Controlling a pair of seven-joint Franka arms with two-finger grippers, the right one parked.
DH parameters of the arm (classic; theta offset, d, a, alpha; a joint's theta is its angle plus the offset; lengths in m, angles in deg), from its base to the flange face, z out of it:
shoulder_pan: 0 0.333 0 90
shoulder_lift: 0 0 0 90
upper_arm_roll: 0 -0.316 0.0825 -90
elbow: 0 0 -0.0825 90
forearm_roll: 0 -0.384 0 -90
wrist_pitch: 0 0 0.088 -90
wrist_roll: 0 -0.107 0 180
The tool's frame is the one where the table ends.
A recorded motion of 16 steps. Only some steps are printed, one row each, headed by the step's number.
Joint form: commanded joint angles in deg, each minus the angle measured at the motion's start. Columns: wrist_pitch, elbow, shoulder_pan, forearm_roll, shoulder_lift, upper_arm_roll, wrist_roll.
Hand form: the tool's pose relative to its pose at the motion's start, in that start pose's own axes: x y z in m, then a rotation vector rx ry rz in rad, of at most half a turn. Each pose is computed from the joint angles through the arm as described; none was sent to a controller.
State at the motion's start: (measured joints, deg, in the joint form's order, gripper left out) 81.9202 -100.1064 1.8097 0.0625 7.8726 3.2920 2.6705
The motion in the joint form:
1: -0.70 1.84 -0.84 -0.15 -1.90 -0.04 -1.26
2: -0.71 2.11 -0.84 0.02 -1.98 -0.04 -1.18
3: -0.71 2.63 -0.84 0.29 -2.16 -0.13 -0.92
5: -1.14 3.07 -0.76 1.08 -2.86 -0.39 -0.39
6: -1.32 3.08 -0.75 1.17 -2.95 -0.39 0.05
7: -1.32 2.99 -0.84 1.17 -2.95 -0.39 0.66
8: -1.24 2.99 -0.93 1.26 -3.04 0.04 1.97
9: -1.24 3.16 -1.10 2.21 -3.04 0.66 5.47
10: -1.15 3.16 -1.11 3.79 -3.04 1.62 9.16
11: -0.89 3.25 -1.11 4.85 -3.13 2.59 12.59
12: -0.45 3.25 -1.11 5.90 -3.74 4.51 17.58
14: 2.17 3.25 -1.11 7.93 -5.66 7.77 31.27
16: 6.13 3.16 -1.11 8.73 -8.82 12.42 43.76
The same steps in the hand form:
1: 0.0091 0.0067 0.0010 0.0038 -0.0130 0.0359
2: 0.0095 0.0071 -0.0005 0.0006 -0.0100 0.0350
3: 0.0103 0.0068 -0.0032 -0.0049 -0.0043 0.0297
5: 0.0137 0.0054 -0.0006 -0.0200 -0.0170 0.0170
6: 0.0139 0.0055 0.0003 -0.0214 -0.0217 0.0094
7: 0.0139 0.0063 0.0010 -0.0209 -0.0234 0.0003
8: 0.0143 0.0113 0.0016 -0.0199 -0.0238 -0.0135
9: 0.0135 0.0205 0.0002 -0.0323 -0.0231 -0.0587
10: 0.0125 0.0326 0.0000 -0.0541 -0.0264 -0.1027
11: 0.0122 0.0438 -0.0004 -0.0677 -0.0268 -0.1435
12: 0.0139 0.0637 0.0039 -0.0758 -0.0369 -0.1961
14: 0.0236 0.0983 0.0158 -0.1001 -0.0483 -0.3787
16: 0.0368 0.1437 0.0377 -0.1085 -0.0594 -0.5224

